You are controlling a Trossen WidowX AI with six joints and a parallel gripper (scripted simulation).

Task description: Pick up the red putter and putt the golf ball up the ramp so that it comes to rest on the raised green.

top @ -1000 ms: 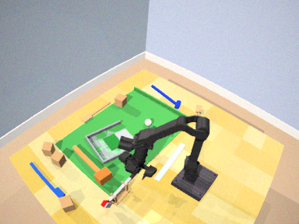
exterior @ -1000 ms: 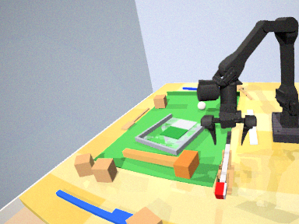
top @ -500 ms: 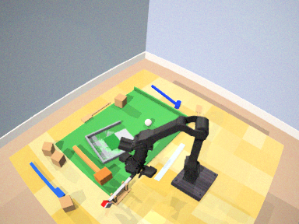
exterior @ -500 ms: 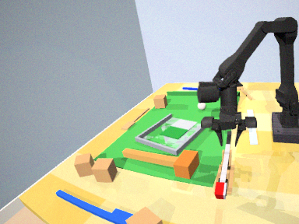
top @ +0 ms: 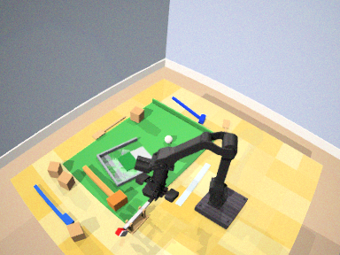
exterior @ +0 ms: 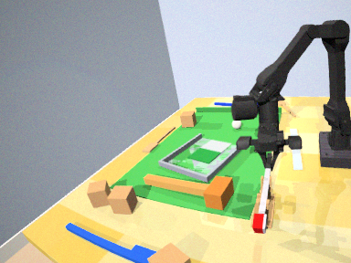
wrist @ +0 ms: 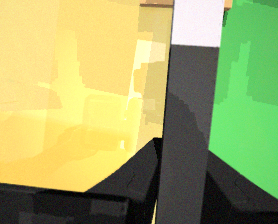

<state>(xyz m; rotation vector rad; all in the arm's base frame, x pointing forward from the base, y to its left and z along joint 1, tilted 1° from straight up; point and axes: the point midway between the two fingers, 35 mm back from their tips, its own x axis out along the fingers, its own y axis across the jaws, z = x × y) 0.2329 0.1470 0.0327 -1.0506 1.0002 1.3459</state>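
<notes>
Now: the white strip 210 mm to the right of my gripper tip, 80 mm behind it and 30 mm below it. The rest, counted from my gripper tip: wooden stand: 130 mm to the left; white golf ball: 360 mm to the right, 180 mm ahead, 10 mm below; red putter: 110 mm to the left, 30 mm above, 10 mm behind.
</notes>
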